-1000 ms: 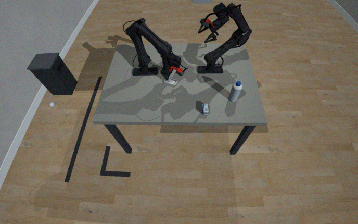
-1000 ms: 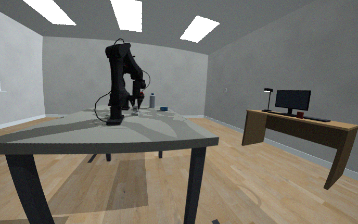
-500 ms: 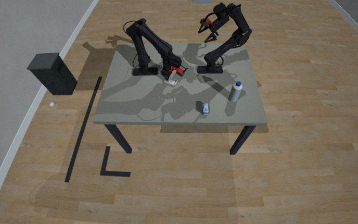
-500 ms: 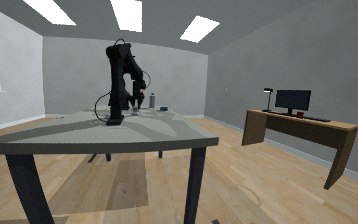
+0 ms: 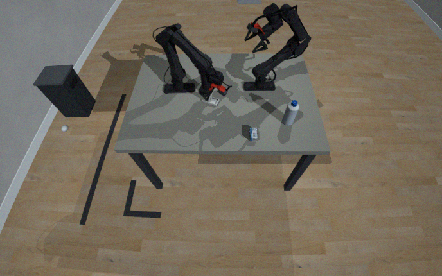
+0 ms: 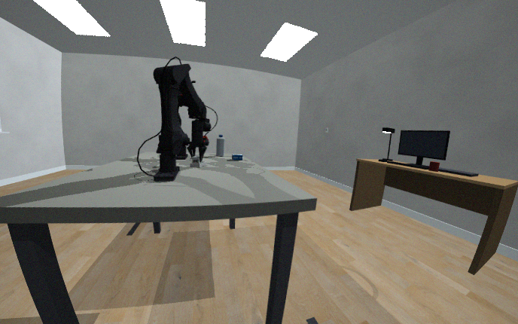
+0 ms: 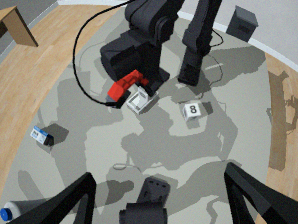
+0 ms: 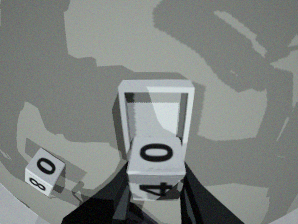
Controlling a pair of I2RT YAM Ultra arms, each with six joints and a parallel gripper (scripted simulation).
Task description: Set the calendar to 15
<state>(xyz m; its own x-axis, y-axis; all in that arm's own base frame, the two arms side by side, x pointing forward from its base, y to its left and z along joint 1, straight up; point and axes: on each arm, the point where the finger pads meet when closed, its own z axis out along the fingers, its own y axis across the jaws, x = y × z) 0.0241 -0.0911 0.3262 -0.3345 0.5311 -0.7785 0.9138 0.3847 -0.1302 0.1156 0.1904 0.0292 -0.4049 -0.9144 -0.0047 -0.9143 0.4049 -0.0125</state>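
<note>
The white calendar tray is 30 mm below my right hand, 20 mm to the left of it and 10 mm ahead of it. From my right hand the other things lie so: white digit cube (150 mm behind, 20 mm to the left, 20 mm below).
</note>
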